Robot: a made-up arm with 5 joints. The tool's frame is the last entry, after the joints. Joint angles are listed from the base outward.
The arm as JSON. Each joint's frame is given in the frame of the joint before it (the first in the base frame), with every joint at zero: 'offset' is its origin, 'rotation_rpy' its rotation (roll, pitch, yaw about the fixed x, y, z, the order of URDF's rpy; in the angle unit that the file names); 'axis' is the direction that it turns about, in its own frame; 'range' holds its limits. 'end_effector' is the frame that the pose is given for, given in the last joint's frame.
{
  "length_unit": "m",
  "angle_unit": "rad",
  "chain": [
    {
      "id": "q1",
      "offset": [
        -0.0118,
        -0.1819,
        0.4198
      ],
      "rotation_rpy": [
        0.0,
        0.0,
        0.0
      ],
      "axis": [
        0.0,
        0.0,
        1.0
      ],
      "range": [
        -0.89,
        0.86
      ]
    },
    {
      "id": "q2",
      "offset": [
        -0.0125,
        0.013,
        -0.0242
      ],
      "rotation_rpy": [
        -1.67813,
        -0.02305,
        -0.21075
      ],
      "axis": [
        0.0,
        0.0,
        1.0
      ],
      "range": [
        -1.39,
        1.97
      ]
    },
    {
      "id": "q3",
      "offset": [
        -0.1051,
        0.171,
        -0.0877
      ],
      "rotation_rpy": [
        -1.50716,
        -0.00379,
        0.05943
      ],
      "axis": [
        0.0,
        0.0,
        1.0
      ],
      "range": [
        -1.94,
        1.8
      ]
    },
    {
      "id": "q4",
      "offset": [
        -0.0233,
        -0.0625,
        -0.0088
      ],
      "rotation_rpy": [
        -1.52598,
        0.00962,
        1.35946
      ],
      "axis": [
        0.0,
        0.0,
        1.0
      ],
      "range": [
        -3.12,
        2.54
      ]
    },
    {
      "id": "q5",
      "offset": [
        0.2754,
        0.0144,
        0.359
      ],
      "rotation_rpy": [
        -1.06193,
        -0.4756,
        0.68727
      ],
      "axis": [
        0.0,
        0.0,
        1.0
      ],
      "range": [
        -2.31,
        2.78
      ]
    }
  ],
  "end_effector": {
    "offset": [
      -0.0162,
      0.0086,
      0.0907
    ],
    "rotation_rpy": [
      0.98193,
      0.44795,
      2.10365
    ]
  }
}
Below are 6 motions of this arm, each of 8 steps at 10 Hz.
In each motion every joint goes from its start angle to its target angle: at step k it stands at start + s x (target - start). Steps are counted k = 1, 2, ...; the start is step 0. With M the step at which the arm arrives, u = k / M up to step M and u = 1 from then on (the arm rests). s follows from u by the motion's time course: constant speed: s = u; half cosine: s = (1 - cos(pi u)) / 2; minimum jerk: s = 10 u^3 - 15 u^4 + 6 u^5.
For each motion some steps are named. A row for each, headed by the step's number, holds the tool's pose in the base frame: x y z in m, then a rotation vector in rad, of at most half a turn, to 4 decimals.
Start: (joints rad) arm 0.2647 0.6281 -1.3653 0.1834 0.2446
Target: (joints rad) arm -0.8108 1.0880 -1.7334 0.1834 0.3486
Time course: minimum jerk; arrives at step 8
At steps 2, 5, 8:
2: -0.1019 -0.6634 0.3315 0.2630 0.4568 1.6250
5: -0.3453 -0.4896 0.2739 0.6505 0.2929 1.1786
8: -0.4053 -0.3635 0.2456 0.7842 0.1312 0.9765

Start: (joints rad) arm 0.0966 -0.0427 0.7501 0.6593 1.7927
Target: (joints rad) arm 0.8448 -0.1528 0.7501 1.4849 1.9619
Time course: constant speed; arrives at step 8
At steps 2, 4, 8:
2: -0.5107 -0.1135 0.3849 -0.9823 1.9683 -0.0361
4: -0.5054 -0.1686 0.3873 -1.2738 1.9892 -0.0990
8: -0.4854 -0.2648 0.3691 -1.8035 1.8796 -0.3627

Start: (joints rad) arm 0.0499 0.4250 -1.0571 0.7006 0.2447
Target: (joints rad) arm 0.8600 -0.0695 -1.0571 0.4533 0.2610
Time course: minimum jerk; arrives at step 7
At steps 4, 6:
4: 0.0008 -0.7025 0.4107 -0.5895 -0.1978 1.6633
6: 0.1645 -0.6716 0.3738 -0.5944 -0.3998 1.9166

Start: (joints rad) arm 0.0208 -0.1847 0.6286 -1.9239 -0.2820
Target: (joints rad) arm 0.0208 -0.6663 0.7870 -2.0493 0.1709
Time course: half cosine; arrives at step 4
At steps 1, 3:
1: -0.3144 -0.0023 -0.0772 2.0015 -0.7936 -0.3201
3: -0.1111 0.0064 -0.1345 1.8494 -1.0658 0.2889

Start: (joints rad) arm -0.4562 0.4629 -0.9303 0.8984 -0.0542
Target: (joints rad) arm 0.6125 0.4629 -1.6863 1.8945 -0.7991
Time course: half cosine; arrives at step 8
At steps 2, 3, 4, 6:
2: -0.4308 -0.4625 0.5549 -0.4640 -0.1624 0.7041
3: -0.3656 -0.5431 0.5546 -0.4395 -0.4245 0.9465
4: -0.2743 -0.6222 0.5481 -0.3282 -0.7441 1.2250
6: -0.0659 -0.7167 0.5138 0.1281 -1.3121 1.6816

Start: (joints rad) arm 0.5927 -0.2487 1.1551 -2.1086 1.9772
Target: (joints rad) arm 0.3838 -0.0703 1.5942 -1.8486 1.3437
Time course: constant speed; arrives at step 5
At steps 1, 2, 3, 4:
1: -0.2576 0.0525 -0.0351 0.5503 -0.5218 1.0989
2: -0.2357 0.0695 -0.0266 0.6209 -0.5143 0.8826
3: -0.2124 0.0831 -0.0192 0.6802 -0.5196 0.6606
4: -0.1883 0.0934 -0.0129 0.7274 -0.5370 0.4342

